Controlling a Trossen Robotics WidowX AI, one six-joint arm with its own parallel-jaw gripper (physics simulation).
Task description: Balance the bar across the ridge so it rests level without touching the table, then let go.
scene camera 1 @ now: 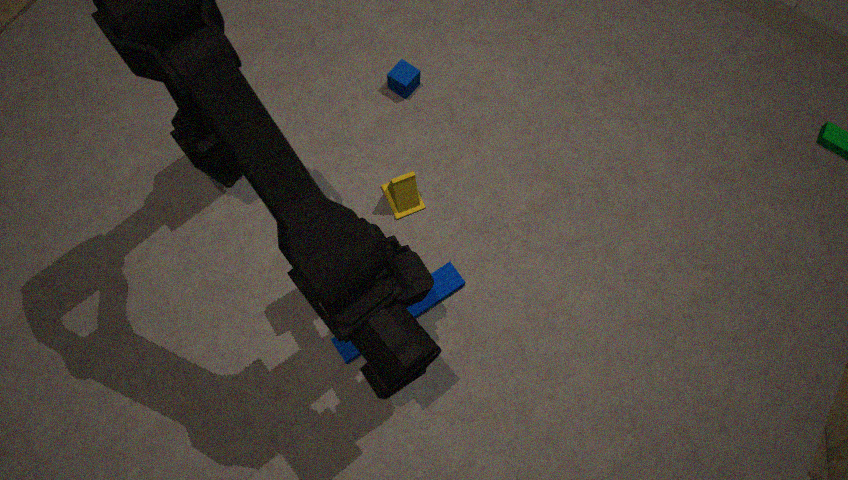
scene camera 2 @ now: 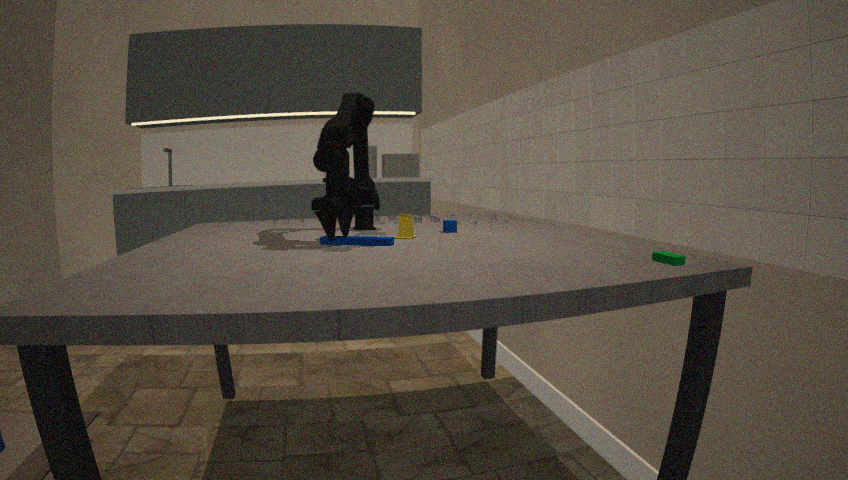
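Pixels of known places: gripper, fingertip midpoint: (scene camera 2: 338, 238); arm's base, link origin: (scene camera 1: 226, 159) (scene camera 2: 364, 229).
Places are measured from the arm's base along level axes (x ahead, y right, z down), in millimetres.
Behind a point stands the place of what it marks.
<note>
The long blue bar (scene camera 1: 440, 289) {x 344, y 8, z -16 mm} (scene camera 2: 370, 240) {x 346, y 27, z -12 mm} lies flat on the table. In scene camera 1 the arm hides its middle and both ends show. The yellow ridge (scene camera 1: 405, 193) {x 244, y -72, z -35 mm} (scene camera 2: 405, 226) {x 249, y -76, z -31 mm} stands upright on its base, apart from the bar, with nothing on top. My gripper (scene camera 2: 338, 236) {x 291, y 97, z -11 mm} is open, pointing down, with its fingertips low at the bar, left of the bar's middle in scene camera 2. Nothing is held between the fingers. In scene camera 1 the fingertips are hidden under the hand, so their exact place around the bar cannot be told.
A small blue cube (scene camera 1: 403, 78) {x 149, y -219, z -33 mm} (scene camera 2: 449, 226) {x 160, y -221, z -17 mm} stands on the table (scene camera 1: 595, 297) {x 516, y -91, z 0 mm} (scene camera 2: 476, 273) {x 698, y -97, z 0 mm} beyond the ridge. A green block (scene camera 1: 835, 140) {x 727, y -490, z -17 mm} (scene camera 2: 668, 258) {x 755, y -483, z -11 mm} lies far to the right, near the table edge in scene camera 2.
</note>
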